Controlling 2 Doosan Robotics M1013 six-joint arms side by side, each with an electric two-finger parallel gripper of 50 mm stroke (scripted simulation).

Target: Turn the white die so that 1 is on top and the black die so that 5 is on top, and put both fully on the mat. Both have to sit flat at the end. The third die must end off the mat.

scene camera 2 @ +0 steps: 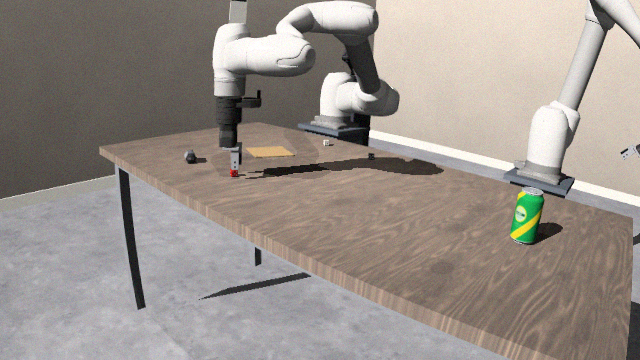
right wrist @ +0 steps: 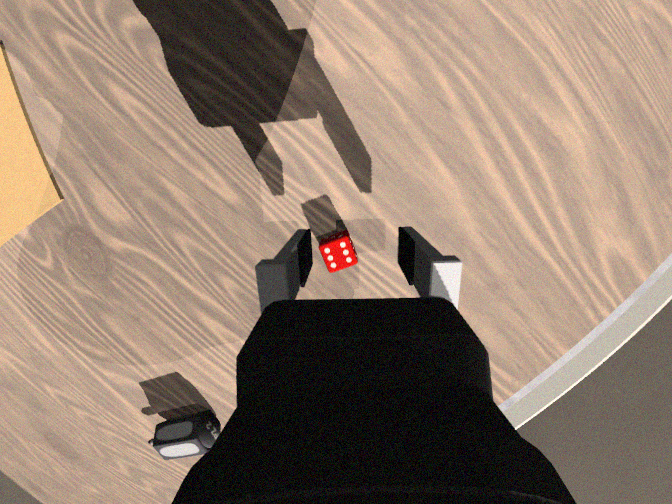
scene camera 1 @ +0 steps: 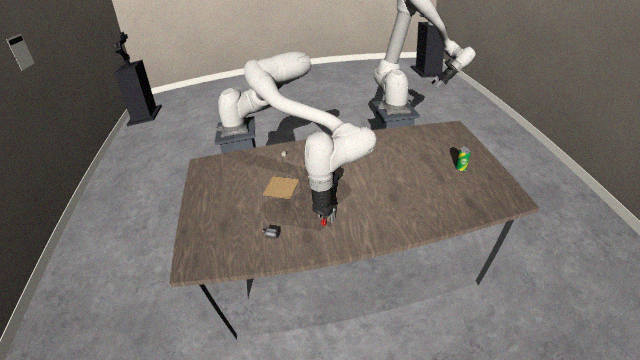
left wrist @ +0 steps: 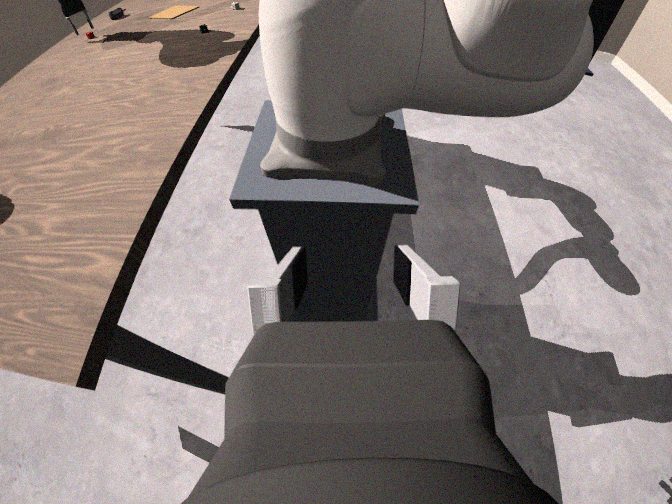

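Visible to me: a small dark grey object (right wrist: 191, 435) and a red die (right wrist: 337, 250). Grippers: my left gripper (left wrist: 350, 264) and my right gripper (scene camera 2: 236, 167); the right wrist view likewise shows the right gripper (right wrist: 354, 246).
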